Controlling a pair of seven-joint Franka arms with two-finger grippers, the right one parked.
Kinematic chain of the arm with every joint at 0, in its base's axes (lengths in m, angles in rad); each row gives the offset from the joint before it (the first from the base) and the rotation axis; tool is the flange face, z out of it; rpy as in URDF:
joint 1: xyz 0 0 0.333 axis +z
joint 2: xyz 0 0 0 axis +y
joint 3: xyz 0 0 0.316 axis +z
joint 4: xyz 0.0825 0 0 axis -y
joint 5: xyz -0.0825 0 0.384 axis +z
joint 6: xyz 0 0 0 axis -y
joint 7: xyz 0.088 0 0 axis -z
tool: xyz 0 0 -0.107 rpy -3.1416 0 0
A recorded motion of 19 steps. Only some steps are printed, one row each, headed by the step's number.
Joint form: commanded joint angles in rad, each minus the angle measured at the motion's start. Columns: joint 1, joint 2, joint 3, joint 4, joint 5, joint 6, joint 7.
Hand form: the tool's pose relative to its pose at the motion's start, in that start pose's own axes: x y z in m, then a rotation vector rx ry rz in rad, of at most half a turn. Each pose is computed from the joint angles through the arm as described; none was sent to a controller.
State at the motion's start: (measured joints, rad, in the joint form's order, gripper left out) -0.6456 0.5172 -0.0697 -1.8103 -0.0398 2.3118 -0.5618
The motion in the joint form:
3: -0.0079 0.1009 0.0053 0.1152 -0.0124 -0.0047 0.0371
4: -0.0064 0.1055 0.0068 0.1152 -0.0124 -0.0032 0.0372
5: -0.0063 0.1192 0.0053 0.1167 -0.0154 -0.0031 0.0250
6: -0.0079 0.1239 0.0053 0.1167 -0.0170 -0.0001 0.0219
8: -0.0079 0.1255 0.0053 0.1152 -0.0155 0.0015 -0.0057
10: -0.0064 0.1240 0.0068 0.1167 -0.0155 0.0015 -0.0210
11: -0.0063 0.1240 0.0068 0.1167 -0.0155 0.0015 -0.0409
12: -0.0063 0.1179 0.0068 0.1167 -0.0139 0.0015 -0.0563
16: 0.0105 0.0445 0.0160 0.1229 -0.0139 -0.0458 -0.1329
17: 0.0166 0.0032 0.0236 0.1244 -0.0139 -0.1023 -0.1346
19: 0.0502 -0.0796 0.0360 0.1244 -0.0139 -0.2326 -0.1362
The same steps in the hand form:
3: 0.0222 0.0147 0.0181 -0.0156 0.0016 0.0291
4: 0.0232 0.0128 0.0210 -0.0134 -0.0005 0.0261
5: 0.0223 0.0127 0.0296 -0.0100 -0.0127 0.0121
6: 0.0216 0.0134 0.0326 -0.0101 -0.0149 0.0092
8: 0.0213 0.0130 0.0342 -0.0081 -0.0157 -0.0176
10: 0.0229 0.0118 0.0324 -0.0090 -0.0126 -0.0354
11: 0.0229 0.0118 0.0324 -0.0089 -0.0127 -0.0554
12: 0.0233 0.0123 0.0283 -0.0111 -0.0070 -0.0693
16: 0.0326 0.0019 -0.0207 -0.0257 0.0234 -0.1649
17: 0.0327 -0.0060 -0.0446 -0.0148 0.0152 -0.1763
19: 0.0340 -0.0354 -0.0901 0.0150 -0.0190 -0.2173

